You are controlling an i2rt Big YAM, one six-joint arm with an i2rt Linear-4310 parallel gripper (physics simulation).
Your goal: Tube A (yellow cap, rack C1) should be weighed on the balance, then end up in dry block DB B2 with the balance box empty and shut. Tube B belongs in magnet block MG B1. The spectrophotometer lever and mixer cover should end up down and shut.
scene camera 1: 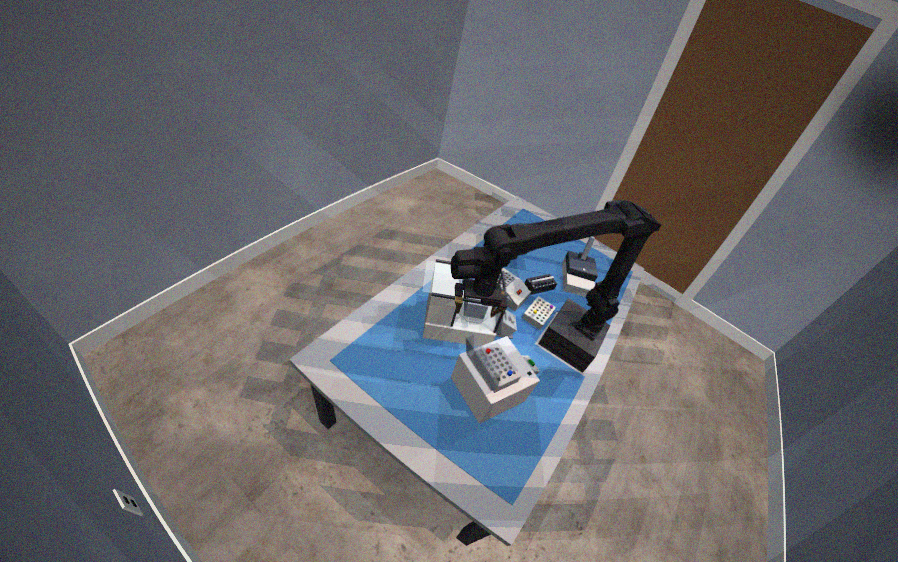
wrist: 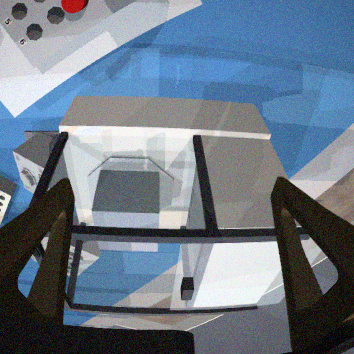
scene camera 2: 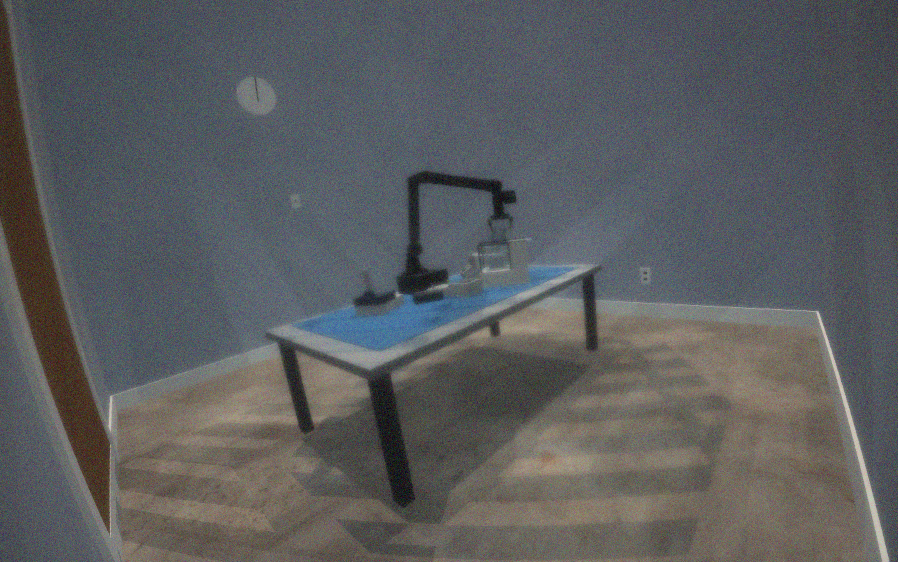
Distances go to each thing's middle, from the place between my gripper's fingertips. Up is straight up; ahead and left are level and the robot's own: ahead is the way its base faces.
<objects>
The balance door (scene camera 1: 438,279) lies 170 mm ahead of my hand, 80 mm to the right of it and 30 mm below it. Round my hand: glass-box balance (scene camera 1: 442,322): 120 mm ahead, 130 mm to the right, 140 mm below.
</objects>
